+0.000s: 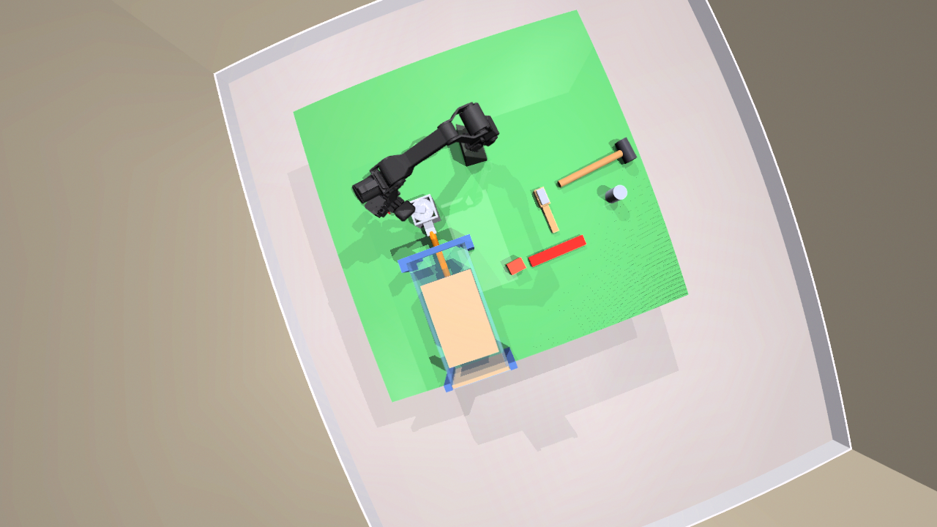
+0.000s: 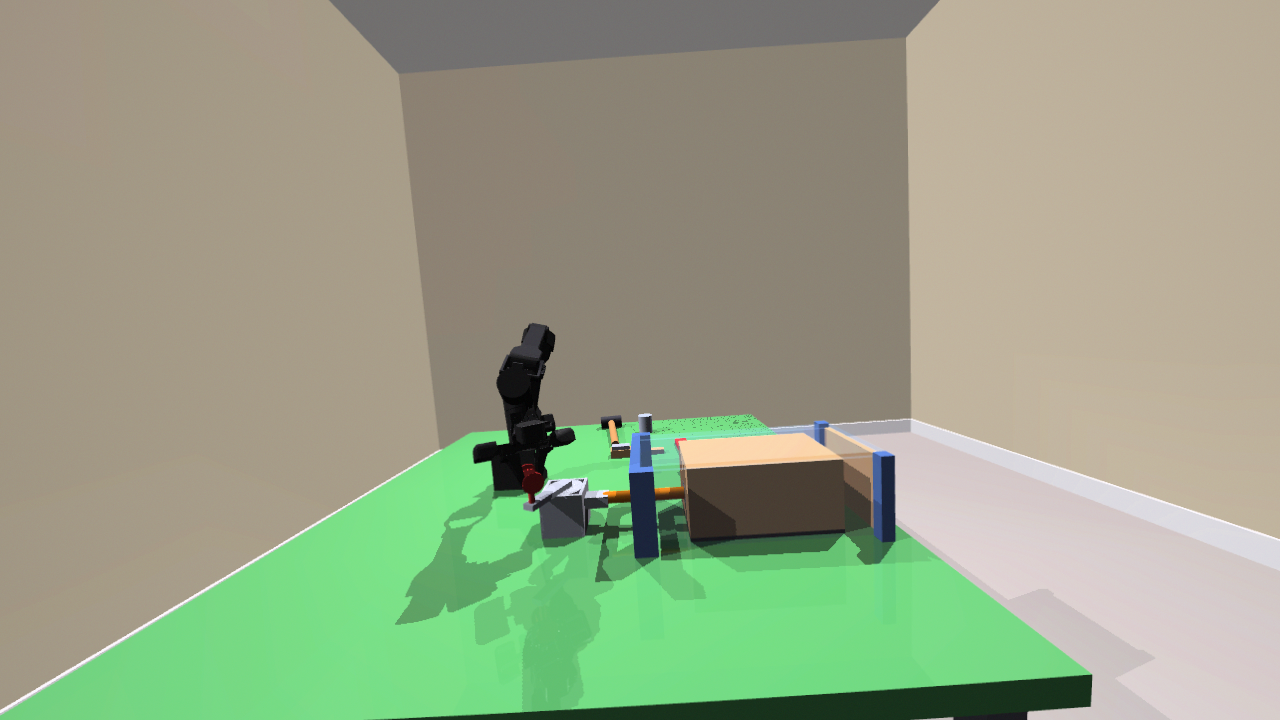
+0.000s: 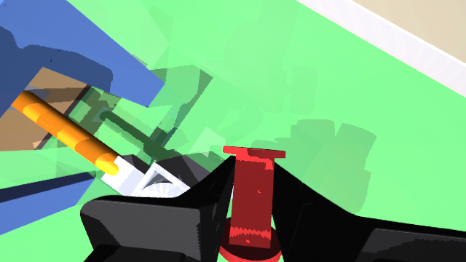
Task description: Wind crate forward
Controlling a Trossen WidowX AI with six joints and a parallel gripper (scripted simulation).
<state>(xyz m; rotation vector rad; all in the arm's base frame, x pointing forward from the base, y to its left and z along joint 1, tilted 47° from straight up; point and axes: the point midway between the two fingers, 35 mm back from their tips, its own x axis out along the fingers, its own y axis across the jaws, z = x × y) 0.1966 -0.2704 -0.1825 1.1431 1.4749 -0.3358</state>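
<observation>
My gripper tip is now 50 mm to the right of the winch handle and 30 mm above it. Also, from my gripper tip: blue steel frame: 180 mm ahead, 130 mm to the left, 30 mm below; then winch: 100 mm to the left, 100 mm below; then red knob: 10 mm behind, 10 mm to the left.
</observation>
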